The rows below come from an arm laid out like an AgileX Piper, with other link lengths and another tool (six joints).
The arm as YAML. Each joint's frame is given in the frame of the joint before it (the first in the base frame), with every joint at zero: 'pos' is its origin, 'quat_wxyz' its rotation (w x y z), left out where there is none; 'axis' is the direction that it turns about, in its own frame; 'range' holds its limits. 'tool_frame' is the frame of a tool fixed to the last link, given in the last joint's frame.
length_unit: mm
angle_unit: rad
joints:
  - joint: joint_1
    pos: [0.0, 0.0, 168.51]
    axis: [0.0, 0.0, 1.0]
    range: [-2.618, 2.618]
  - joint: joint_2
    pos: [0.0, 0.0, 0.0]
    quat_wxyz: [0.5, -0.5, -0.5, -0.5]
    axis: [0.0, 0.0, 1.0]
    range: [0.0, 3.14]
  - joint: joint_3
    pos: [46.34, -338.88, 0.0]
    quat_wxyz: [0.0, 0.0, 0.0, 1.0]
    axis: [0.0, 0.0, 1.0]
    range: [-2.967, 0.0]
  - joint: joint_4
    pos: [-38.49, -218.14, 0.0]
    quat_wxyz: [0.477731, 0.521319, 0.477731, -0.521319]
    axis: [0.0, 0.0, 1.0]
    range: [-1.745, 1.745]
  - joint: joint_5
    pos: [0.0, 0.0, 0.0]
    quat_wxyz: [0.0, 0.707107, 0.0, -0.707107]
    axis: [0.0, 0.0, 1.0]
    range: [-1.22, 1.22]
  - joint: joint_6
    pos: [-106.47, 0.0, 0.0]
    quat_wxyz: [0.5, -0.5, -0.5, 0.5]
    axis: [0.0, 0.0, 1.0]
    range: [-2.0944, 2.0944]
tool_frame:
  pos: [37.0, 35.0, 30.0]
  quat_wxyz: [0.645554, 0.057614, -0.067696, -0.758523]
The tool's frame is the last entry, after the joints.
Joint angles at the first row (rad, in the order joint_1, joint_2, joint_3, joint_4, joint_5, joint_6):
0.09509 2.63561 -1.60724 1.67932 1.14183 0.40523
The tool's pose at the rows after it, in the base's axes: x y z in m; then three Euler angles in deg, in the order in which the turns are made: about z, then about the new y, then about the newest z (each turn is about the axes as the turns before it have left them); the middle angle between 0 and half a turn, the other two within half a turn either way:
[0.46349 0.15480 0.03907 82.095 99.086 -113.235]
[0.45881 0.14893 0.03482 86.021 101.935 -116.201]
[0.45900 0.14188 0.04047 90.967 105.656 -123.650]
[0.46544 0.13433 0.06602 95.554 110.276 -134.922]
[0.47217 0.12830 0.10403 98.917 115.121 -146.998]
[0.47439 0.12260 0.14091 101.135 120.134 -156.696]
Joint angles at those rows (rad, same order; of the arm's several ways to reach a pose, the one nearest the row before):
0.07972 2.63676 -1.60723 1.60890 1.14182 0.40521
0.07784 2.63213 -1.60724 1.52679 1.14183 0.36520
0.07786 2.60263 -1.60723 1.42753 1.14221 0.26641
0.07786 2.53156 -1.60726 1.31914 1.14489 0.13748
0.07785 2.43996 -1.60725 1.21882 1.15610 0.01095
0.07785 2.35317 -1.60722 1.12358 1.16770 -0.07856

